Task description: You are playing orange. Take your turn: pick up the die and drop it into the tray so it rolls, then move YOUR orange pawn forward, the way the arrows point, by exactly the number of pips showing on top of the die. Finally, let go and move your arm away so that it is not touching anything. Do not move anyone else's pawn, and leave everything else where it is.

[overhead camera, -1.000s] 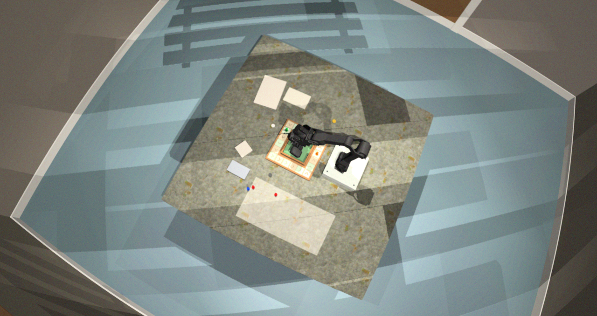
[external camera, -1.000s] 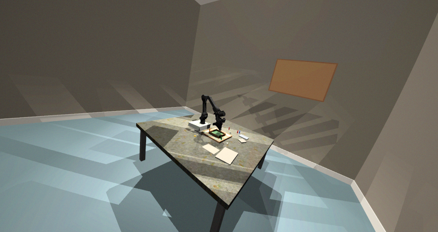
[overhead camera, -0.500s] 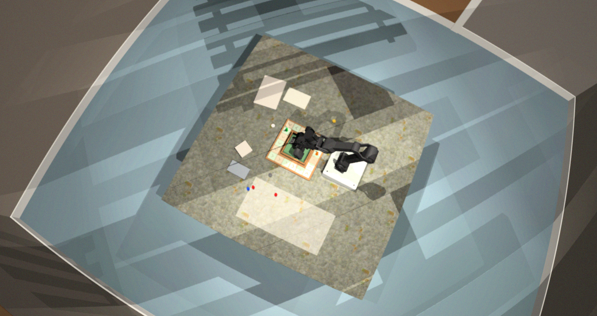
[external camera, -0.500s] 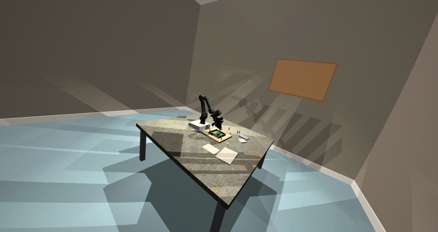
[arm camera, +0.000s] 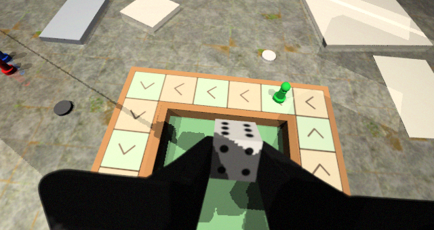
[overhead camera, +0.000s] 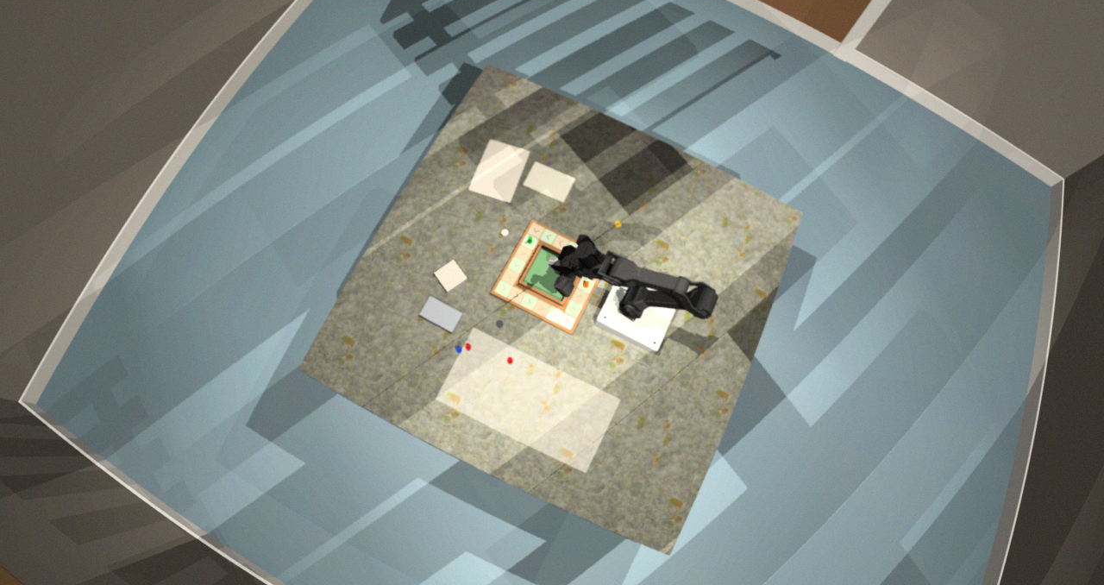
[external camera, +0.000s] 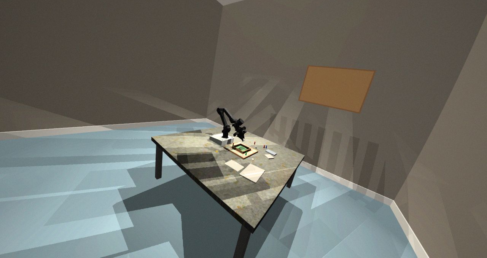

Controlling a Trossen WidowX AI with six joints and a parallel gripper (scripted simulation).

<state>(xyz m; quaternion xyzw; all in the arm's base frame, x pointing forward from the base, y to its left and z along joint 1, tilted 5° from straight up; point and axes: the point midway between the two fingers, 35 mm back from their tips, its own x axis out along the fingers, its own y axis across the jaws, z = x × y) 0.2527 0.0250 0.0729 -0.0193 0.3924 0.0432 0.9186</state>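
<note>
Right now my gripper tip is 110 mm past the orange pawn, 100 mm above it and 30 mm to the left of it. From my gripper tip the other things lie so: dark disc (220 mm to the left, 120 mm below, 50 mm ahead); then white disc (200 mm ahead, 120 mm below, 40 mm to the right); then green pawn (120 mm ahead, 100 mm below, 60 mm to the right).
</note>
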